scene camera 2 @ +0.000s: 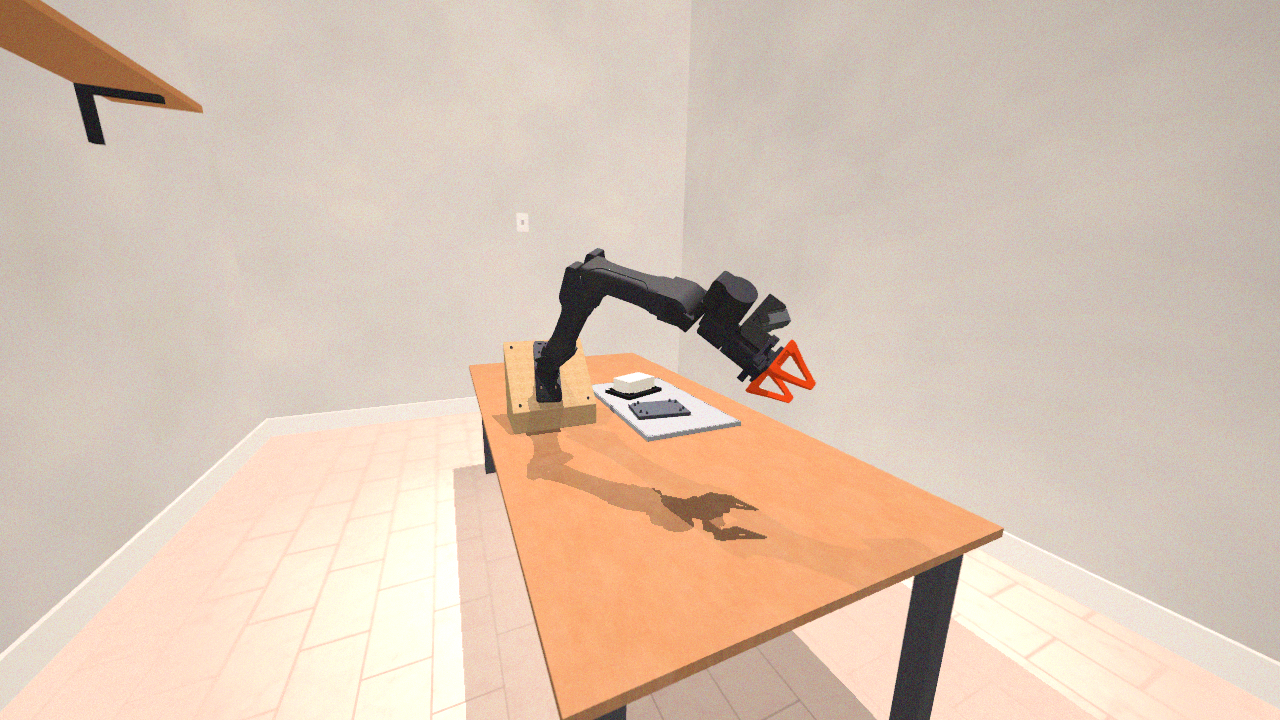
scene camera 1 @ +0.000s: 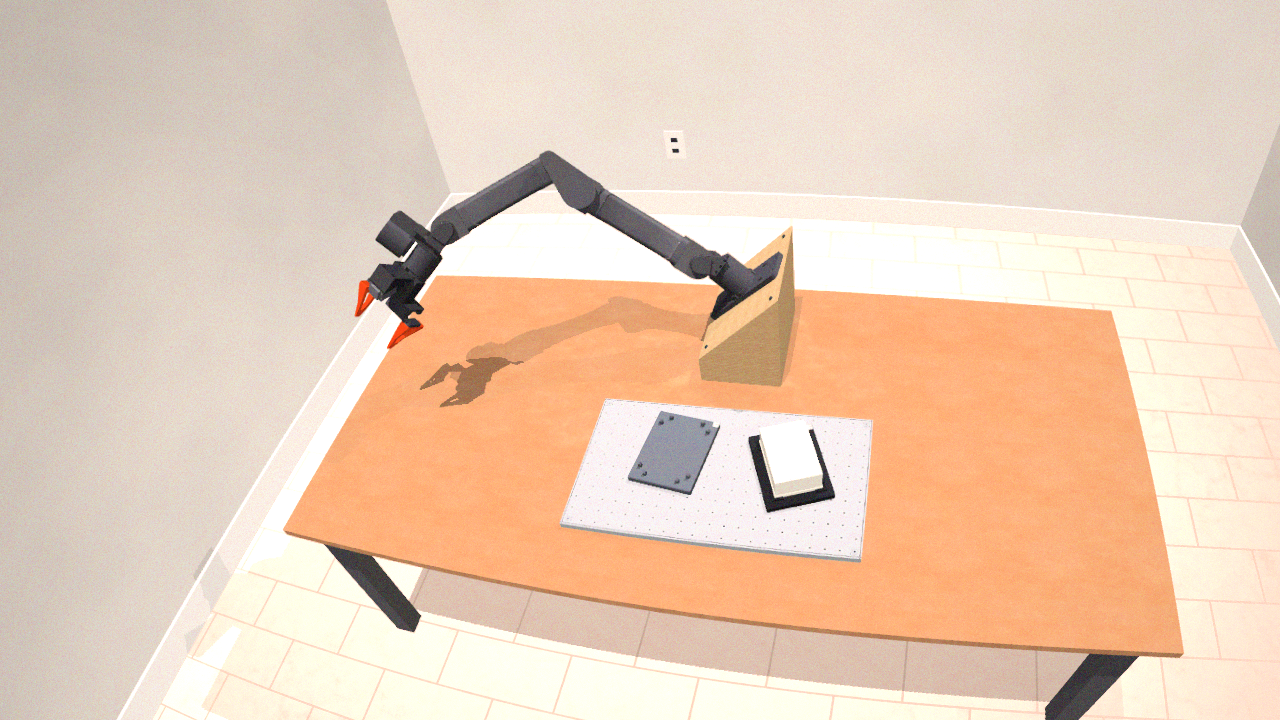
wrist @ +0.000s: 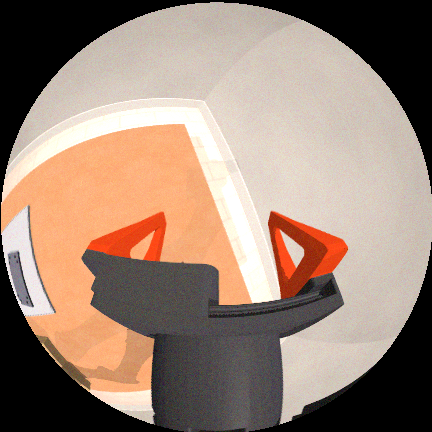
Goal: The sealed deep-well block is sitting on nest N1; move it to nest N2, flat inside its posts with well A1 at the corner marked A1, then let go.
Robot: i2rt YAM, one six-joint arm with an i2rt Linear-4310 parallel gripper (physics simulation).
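Pixels of known places: gripper, fingertip midpoint: [scene camera 2: 801, 394] [scene camera 1: 372, 332] [wrist: 216, 216]; arm's base, origin of the base link: [scene camera 2: 547, 371] [scene camera 1: 747, 288].
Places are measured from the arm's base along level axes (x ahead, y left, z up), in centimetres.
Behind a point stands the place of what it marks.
Observation:
The white sealed block [scene camera 1: 791, 454] {x 32.5, y 15.3, z -7.9 cm} [scene camera 2: 634, 381] {x 30.1, y 9.6, z -7.9 cm} sits on the black nest N1 [scene camera 1: 796, 503] {x 39.5, y 17.7, z -12.2 cm} on the right of the pegboard in scene view 1. The grey nest N2 [scene camera 1: 674, 453] {x 33.5, y -6.2, z -12.0 cm} [scene camera 2: 659, 409] {x 32.0, y -8.3, z -12.1 cm} [wrist: 21, 280] lies to its left with nothing on it. It has small dark posts near its corners and a small white mark at its back right corner in scene view 1; lettering is too small to read. My gripper [scene camera 1: 375, 331] {x 34.1, y -65.1, z 9.5 cm} [scene camera 2: 802, 394] {x 34.1, y -65.1, z 9.5 cm} [wrist: 216, 216] {x 34.1, y -65.1, z 9.5 cm} is open and empty, high above the table's left end in scene view 1, far from the block. The block does not show in the wrist view.
The pale perforated board [scene camera 1: 595, 501] {x 46.1, y -17.1, z -13.2 cm} [scene camera 2: 707, 423] {x 41.6, y -20.9, z -13.0 cm} [wrist: 39, 290] bears both nests on the wooden table [scene camera 1: 993, 465] {x 23.2, y 51.6, z -14.5 cm} [scene camera 2: 760, 573] {x 21.3, y -74.7, z -14.5 cm} [wrist: 115, 175] {x 51.9, y -55.7, z -14.5 cm}. The wedge-shaped wooden arm mount [scene camera 1: 747, 353] {x 12.1, y 2.5, z -5.9 cm} [scene camera 2: 550, 416] {x -0.5, y -8.5, z -10.7 cm} stands behind the board. A wall shelf [scene camera 2: 98, 67] is at upper left in scene view 2.

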